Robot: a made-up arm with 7 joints.
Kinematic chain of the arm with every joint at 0, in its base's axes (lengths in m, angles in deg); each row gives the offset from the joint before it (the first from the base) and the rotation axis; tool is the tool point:
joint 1: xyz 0 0 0.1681 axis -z
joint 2: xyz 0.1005 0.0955 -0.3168 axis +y
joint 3: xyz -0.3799 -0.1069 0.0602 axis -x
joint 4: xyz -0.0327 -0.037 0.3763 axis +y
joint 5: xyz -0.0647 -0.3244 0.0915 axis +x
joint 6: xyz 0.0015 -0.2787 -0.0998 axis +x
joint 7: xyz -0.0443 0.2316 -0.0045 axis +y
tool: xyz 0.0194 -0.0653 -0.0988
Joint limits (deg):
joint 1: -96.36..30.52
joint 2: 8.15..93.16
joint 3: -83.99..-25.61
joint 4: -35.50..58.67
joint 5: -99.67..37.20
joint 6: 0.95..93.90
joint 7: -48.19..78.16
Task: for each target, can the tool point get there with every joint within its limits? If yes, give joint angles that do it. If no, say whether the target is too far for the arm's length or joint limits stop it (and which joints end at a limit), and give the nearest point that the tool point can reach.
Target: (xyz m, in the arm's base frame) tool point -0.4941 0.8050 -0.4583
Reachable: no: joint limits stop it (at a limit: joint 1, joint 3, joint 4, joint 6) | nearest point -0.5467 0.0360 -0.3440 | short by 0.779 m
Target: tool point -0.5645 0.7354 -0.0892
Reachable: no: joint limits stop it (at a limit: joint 1, joint 3, joint 4, joint 6) | nearest point -0.5793 0.0516 -0.1099 | short by 0.684 m
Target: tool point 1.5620 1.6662 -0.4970
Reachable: no: too far | nearest point 0.6716 0.7066 0.0833 | short by 1.432 m
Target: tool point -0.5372 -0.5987 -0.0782
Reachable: yes | joints 6.55 35.92 -78.50 20.67 -33.84 58.63 34.84
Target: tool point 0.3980 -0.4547 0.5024
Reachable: yes | joints -58.03 81.77 -76.65 -26.39 -86.01 57.51 65.74
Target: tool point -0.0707 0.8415 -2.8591
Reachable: no: too far | nearest point -0.6332 -0.0107 -0.5710 | short by 2.506 m
